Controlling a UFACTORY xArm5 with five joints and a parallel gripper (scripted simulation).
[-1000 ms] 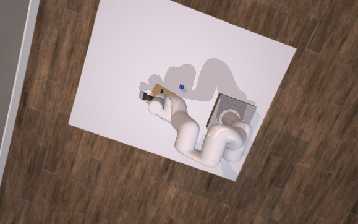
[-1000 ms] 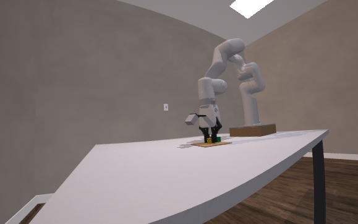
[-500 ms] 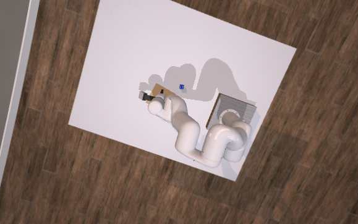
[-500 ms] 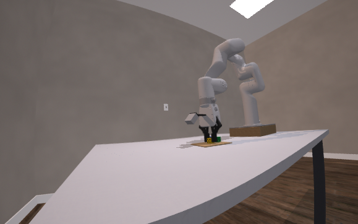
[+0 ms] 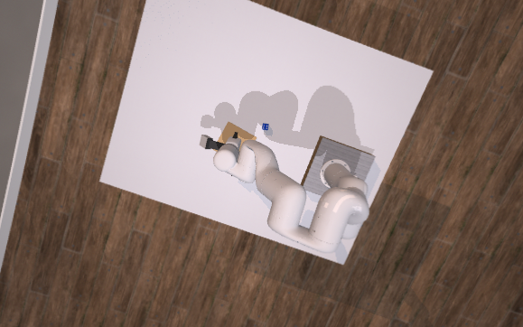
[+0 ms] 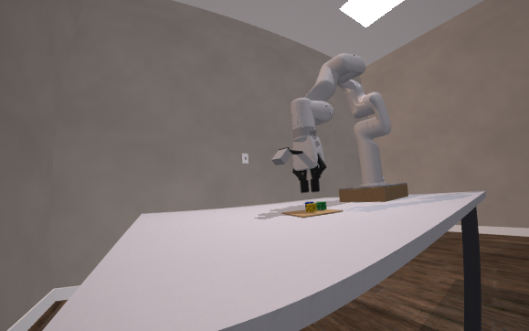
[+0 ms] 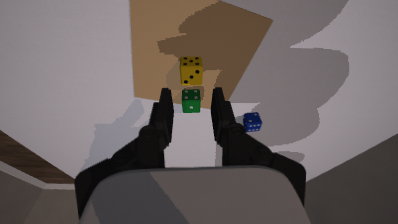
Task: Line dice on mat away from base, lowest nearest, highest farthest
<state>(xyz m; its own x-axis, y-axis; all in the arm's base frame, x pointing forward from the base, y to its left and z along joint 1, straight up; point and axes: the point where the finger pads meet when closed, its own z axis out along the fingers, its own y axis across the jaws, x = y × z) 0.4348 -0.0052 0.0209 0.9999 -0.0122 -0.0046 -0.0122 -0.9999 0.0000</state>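
The blue die is 11 cm behind my hand, 10 cm to the right of it and 7 cm below it. The rest, counted from my hand: tan mat: 8 cm below; then yellow die: 7 cm below; then green die: 5 cm behind, 7 cm below.
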